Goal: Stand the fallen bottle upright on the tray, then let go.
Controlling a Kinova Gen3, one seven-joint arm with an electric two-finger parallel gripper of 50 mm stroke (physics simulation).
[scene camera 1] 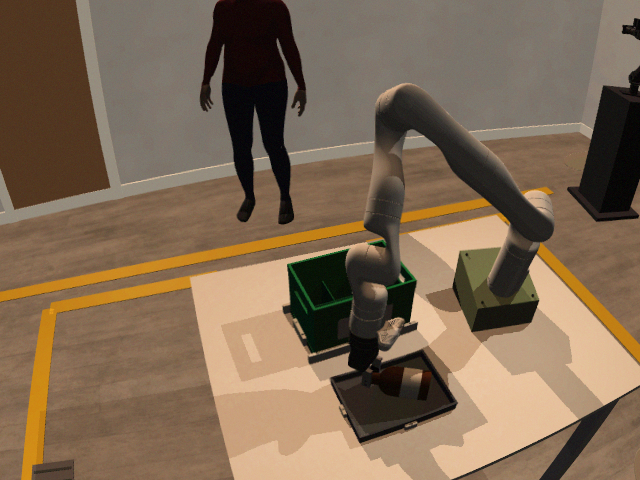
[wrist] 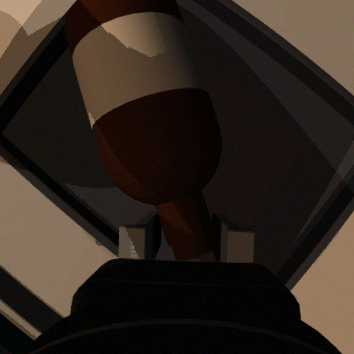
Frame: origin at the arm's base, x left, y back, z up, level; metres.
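Seen in the pictures: gripper, fingertip midpoint: (scene camera 1: pixel 370 380) (wrist: pixel 185 228); arm's base at its link origin: (scene camera 1: pixel 502 283).
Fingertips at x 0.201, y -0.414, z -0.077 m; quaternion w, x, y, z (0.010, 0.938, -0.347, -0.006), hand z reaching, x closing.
Note:
Pixels of each thing's top centre, then the offset from my fingertips to it. "*": a spot on its surface instead. Level surfaces: height alone.
- brown bottle at its top centre: (wrist: pixel 147 118) (scene camera 1: pixel 398 372) dz +0.050, dx +0.025, dy +0.059 m
- dark tray at a spot on its surface: (scene camera 1: pixel 361 438) * dz -0.006, dx +0.161, dy -0.048 m
- green bin at its top centre: (scene camera 1: pixel 351 272) dz +0.145, dx -0.235, dy -0.012 m
- pale frame at a spot on its surface: (scene camera 1: pixel 330 355) * dz -0.018, dx -0.109, dy -0.081 m
- table at its surface level: dz -0.029 m
A brown bottle (scene camera 1: pixel 392 381) (wrist: pixel 157 150) with a pale label lies on its side in the dark tray (scene camera 1: pixel 361 438) (wrist: pixel 320 60). In scene camera 1 its neck points left and its base points right. My gripper (scene camera 1: pixel 370 377) (wrist: pixel 185 228) is shut on the bottle's neck, with one finger on each side of it in the wrist view. The bottle's base end is cut off at the top of the wrist view.
A green bin (scene camera 1: pixel 323 325) with a divider stands behind the tray, in a pale frame (scene camera 1: pixel 330 355) on the table (scene camera 1: pixel 268 413). The arm's olive base block (scene camera 1: pixel 501 316) stands at the right. A person (scene camera 1: pixel 253 56) stands beyond the table.

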